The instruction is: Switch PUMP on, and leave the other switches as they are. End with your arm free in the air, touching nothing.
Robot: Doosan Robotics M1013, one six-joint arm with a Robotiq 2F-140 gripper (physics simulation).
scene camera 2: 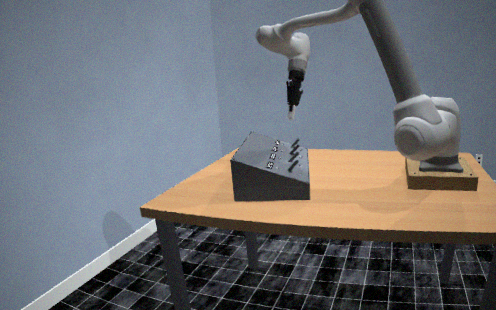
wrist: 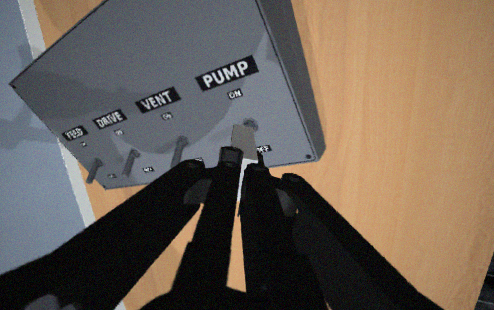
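Pixels of known places: gripper, fingertip midpoint: (scene camera 2: 290, 118) (wrist: 240, 141); arm's base, link origin: (scene camera 2: 439, 165).
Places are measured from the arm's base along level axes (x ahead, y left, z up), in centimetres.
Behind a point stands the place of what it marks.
Observation:
The grey sloped switch box (scene camera 2: 267, 182) @(x 60.8, y 35.5, z 1.5 cm) (wrist: 175, 55) @(x 75.3, y 0.2, z 7.0 cm) stands on the table. In the wrist view, the PUMP label (wrist: 226, 73) @(x 73.1, y -6.0, z 5.6 cm) is at the right of the row. The base of the PUMP switch (wrist: 250, 123) @(x 66.9, y -8.2, z 3.8 cm) shows beside my fingertips, which hide most of its lever. The VENT lever (wrist: 179, 151) @(x 62.1, y 2.9, z 5.2 cm), DRIVE lever (wrist: 131, 162) @(x 58.5, y 14.3, z 5.0 cm) and FEED lever (wrist: 94, 170) @(x 55.0, y 25.8, z 5.1 cm) lean toward the box's lower edge, the OFF side. My gripper (scene camera 2: 291, 115) @(x 68.3, y -12.7, z 15.3 cm) (wrist: 240, 141) @(x 68.3, y -12.7, z 15.3 cm) is shut and empty, pointing down. In the scene view it hangs in the air above the box, apart from the levers.
The wooden table (scene camera 2: 360, 200) @(x 29.8, y 28.4, z -5.4 cm) (wrist: 400, 125) @(x 66.2, y -25.9, z -5.4 cm) carries the box at its left part. The robot's base stands on a wooden block (scene camera 2: 442, 182) @(x -0.2, y 14.1, z -2.4 cm) at the right. A blue wall (scene camera 2: 125, 100) is at the left and behind. The floor has dark tiles (scene camera 2: 300, 270).

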